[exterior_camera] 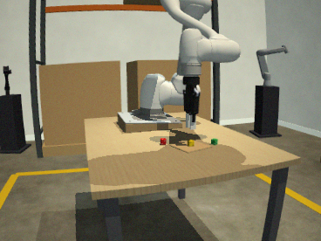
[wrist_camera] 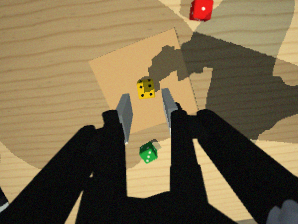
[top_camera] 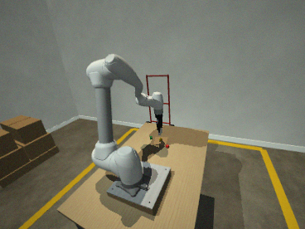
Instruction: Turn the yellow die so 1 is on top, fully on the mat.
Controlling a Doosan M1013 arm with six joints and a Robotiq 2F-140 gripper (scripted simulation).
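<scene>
Right now my hand is 10 cm above the yellow die. Also, from my hand: green die 2 cm behind, 12 cm to the left, 10 cm below; then tan mat 12 cm below; then red die 6 cm behind, 12 cm to the right, 10 cm below.
</scene>
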